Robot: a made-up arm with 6 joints.
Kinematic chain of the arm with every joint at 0, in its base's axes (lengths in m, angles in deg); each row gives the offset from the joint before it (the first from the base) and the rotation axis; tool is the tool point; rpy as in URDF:
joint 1: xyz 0 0 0.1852 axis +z
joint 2: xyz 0 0 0 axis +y
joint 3: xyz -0.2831 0 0.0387 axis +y
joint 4: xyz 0.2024 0 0.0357 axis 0.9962 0 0.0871
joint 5: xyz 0 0 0 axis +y
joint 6: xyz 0.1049 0 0.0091 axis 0.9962 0 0.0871
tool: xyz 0 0 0 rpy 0 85 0
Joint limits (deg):
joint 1: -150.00..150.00
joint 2: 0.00..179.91
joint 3: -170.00..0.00
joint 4: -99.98..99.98
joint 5: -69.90..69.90
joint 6: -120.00..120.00
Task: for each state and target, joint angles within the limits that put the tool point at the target. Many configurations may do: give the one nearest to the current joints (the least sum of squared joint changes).
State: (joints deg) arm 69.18 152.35 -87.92 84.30 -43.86 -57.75
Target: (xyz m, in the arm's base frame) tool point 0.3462 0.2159 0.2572
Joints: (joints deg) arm 44.60 121.96 -78.14 88.69 -58.12 -57.75
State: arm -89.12 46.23 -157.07 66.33 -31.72 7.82
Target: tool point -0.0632 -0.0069 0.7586
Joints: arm -87.77 78.76 -152.15 73.42 -38.98 7.82
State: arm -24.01 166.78 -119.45 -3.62 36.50 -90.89
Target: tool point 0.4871 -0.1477 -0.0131
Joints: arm -16.58 171.92 -131.01 -3.00 27.60 -90.89
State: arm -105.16 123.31 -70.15 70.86 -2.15 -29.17
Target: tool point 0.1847 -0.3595 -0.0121
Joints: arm -64.08 155.19 -82.40 71.60 5.12 -29.17
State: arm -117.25 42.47 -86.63 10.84 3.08 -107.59
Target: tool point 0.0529 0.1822 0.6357
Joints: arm -106.21 22.73 -93.88 10.86 -0.27 -107.59
